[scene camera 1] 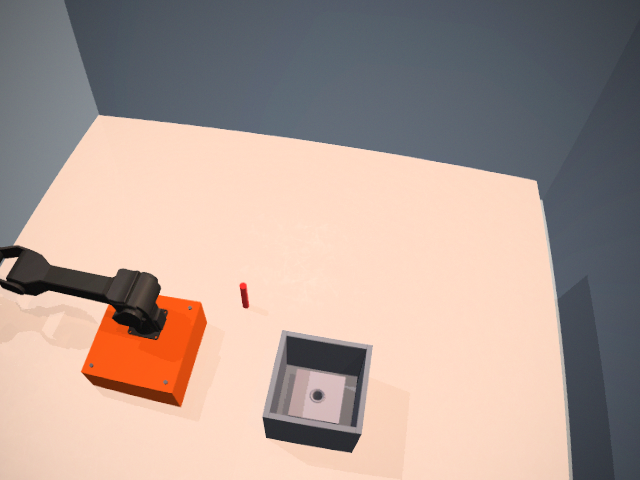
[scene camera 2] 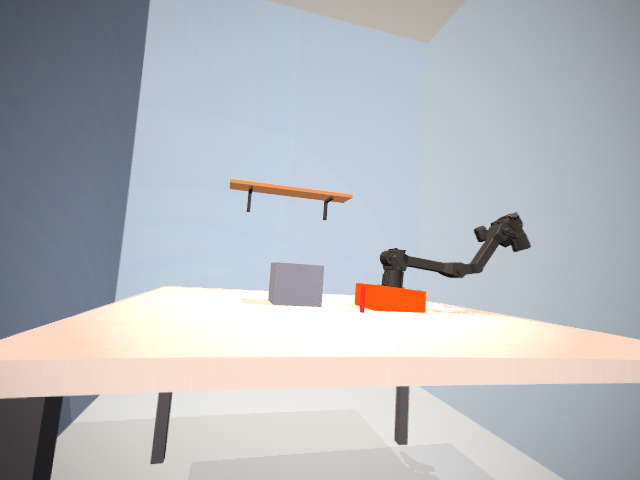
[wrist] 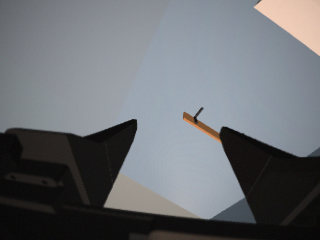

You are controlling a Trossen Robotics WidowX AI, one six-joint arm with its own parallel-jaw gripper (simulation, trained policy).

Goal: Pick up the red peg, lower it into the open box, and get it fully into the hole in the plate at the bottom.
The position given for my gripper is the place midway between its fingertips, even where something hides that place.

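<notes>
My gripper [wrist: 178, 127] is visible. A grey box [scene camera 1: 352, 360] is visible too, and the box [scene camera 2: 291, 284] shows again in a further view. In the wrist view the box is out of frame.
</notes>
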